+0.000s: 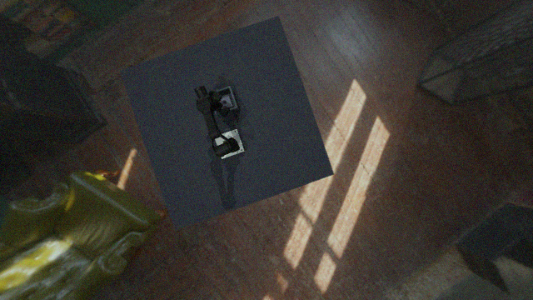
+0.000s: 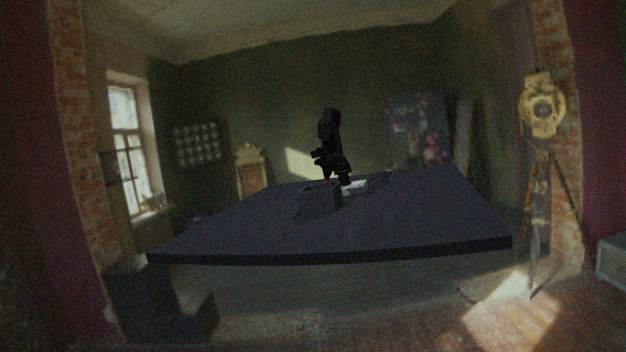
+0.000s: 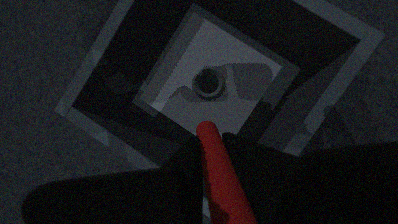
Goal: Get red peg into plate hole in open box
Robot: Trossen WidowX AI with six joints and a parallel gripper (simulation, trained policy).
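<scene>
Right now the plate is 2 cm ahead of my gripper tip, 3 cm to the right of it and 8 cm below it. From my gripper tip the other things lie so: grey box: 2 cm ahead, 3 cm to the right, 10 cm below; then red peg: 1 cm behind, 1 cm to the left, 2 cm above.
</scene>
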